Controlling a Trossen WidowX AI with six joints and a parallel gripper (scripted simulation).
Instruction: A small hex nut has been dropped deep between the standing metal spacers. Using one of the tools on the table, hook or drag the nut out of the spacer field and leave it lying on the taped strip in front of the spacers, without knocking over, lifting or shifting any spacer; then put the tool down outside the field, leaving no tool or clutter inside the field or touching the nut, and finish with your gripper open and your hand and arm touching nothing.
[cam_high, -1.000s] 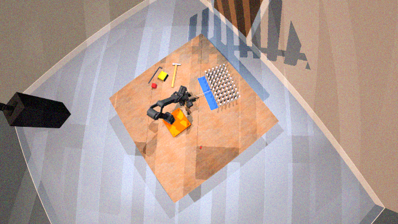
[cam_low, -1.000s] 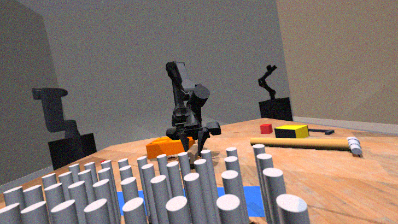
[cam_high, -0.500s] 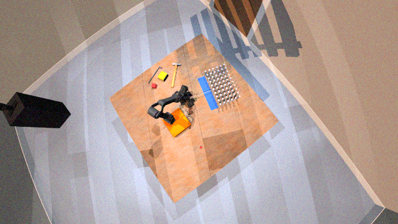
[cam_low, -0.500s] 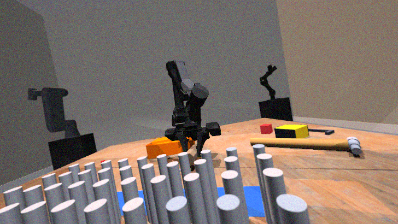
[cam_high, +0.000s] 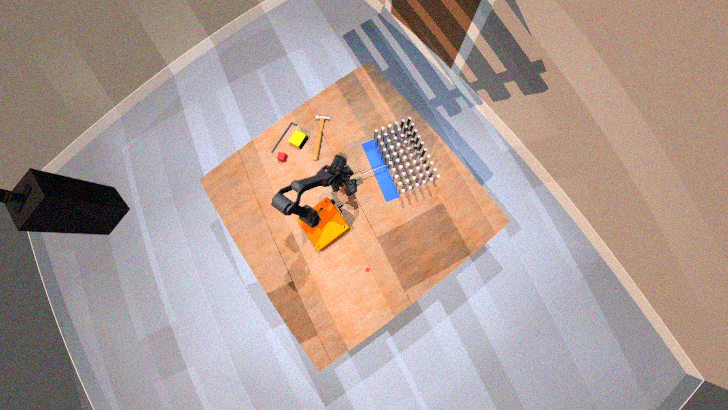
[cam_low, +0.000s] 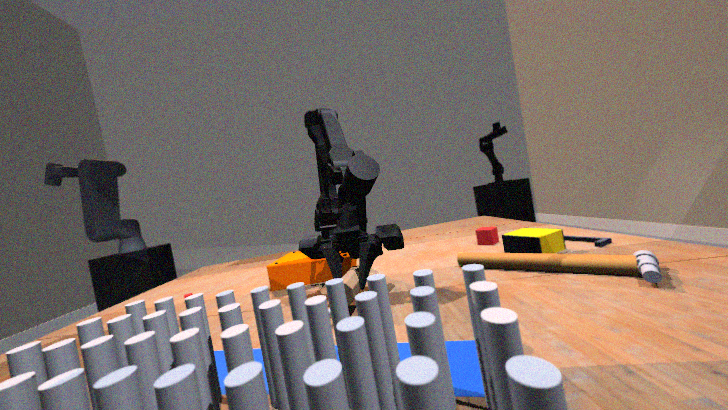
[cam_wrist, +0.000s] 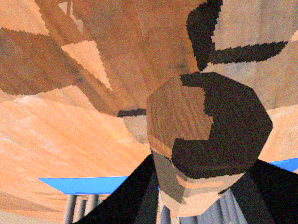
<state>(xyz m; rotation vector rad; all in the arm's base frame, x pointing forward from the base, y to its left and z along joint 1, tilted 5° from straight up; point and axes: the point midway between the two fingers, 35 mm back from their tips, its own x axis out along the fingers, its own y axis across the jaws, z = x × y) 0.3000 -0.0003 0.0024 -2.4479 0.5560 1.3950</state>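
Now: the blue taped strip 13 cm ahead of my gripper tip, 7 cm to the right of it and 3 cm below it. From my gripper tip the other things lie so: tiny red piece 37 cm to the right, 32 cm behind, 2 cm below.
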